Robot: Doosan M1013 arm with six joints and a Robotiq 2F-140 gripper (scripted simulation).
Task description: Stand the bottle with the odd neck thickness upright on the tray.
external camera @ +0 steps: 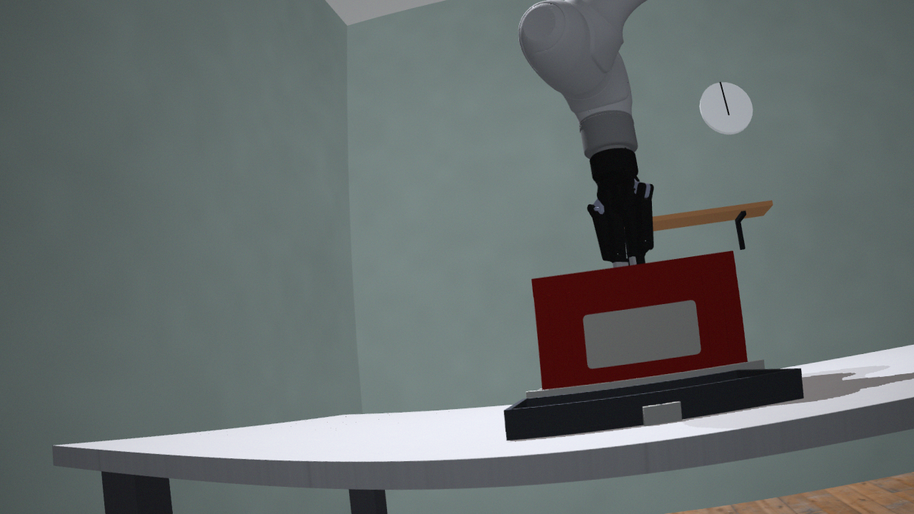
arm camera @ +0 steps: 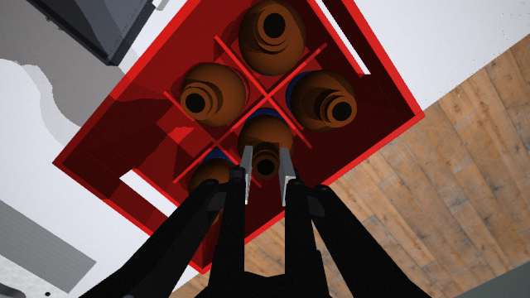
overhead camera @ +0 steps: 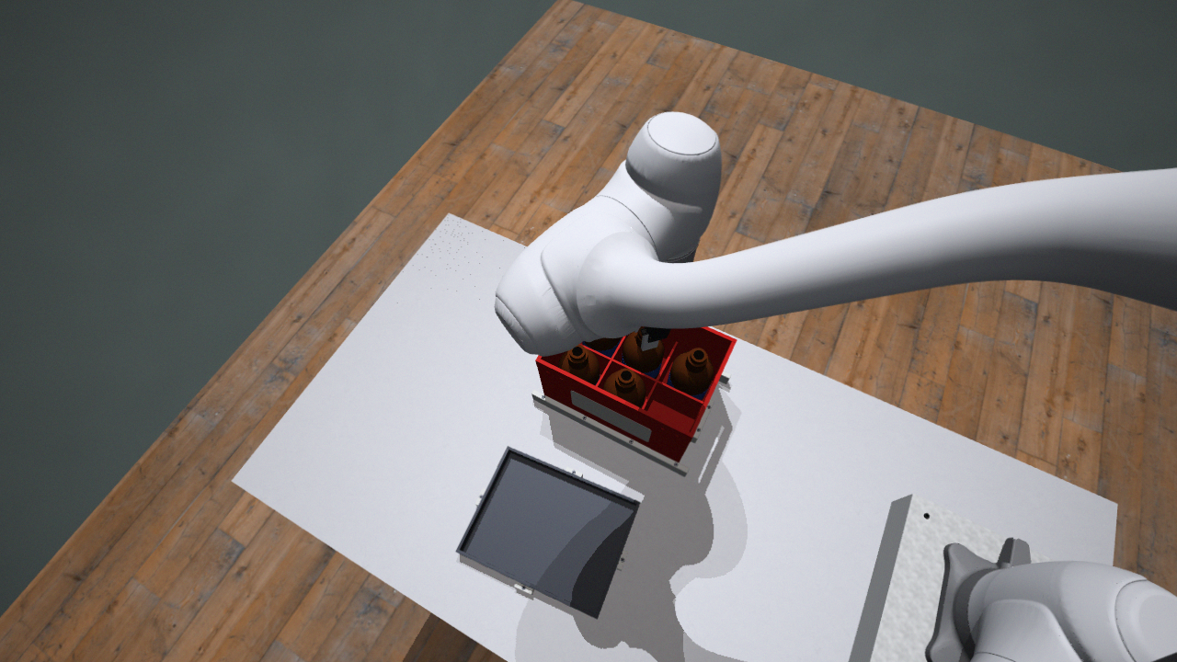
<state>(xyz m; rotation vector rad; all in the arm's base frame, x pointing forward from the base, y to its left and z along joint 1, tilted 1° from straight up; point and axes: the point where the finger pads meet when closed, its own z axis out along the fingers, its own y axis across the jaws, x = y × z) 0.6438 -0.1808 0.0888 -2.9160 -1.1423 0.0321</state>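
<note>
The crate is 4 cm to the left of my hand and 9 cm below it. Also, from my hand: dark tray 2 cm ahead, 33 cm to the left, 16 cm below.
</note>
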